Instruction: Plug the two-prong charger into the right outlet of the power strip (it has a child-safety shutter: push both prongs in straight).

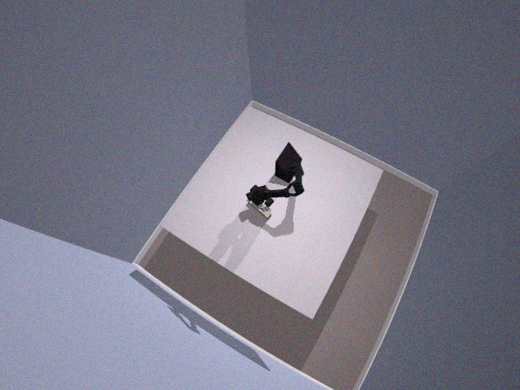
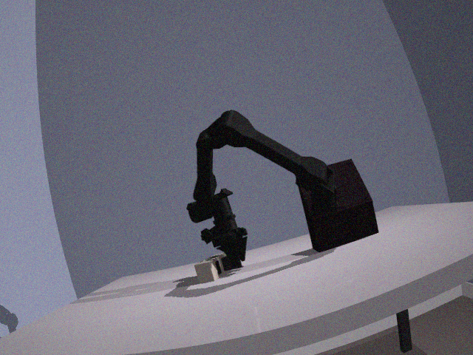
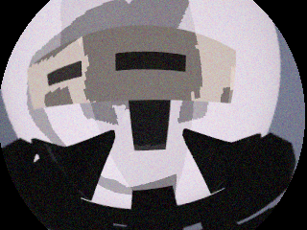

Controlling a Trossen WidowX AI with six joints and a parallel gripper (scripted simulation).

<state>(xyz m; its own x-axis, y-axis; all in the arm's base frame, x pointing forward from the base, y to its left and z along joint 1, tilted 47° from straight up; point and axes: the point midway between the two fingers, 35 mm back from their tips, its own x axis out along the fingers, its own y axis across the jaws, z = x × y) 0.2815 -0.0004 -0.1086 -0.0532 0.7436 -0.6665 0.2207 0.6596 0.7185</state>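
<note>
Now: the black two-prong charger 40 mm ahead of my gripper tip, 10 mm to the right of it and 10 mm above it.
</note>
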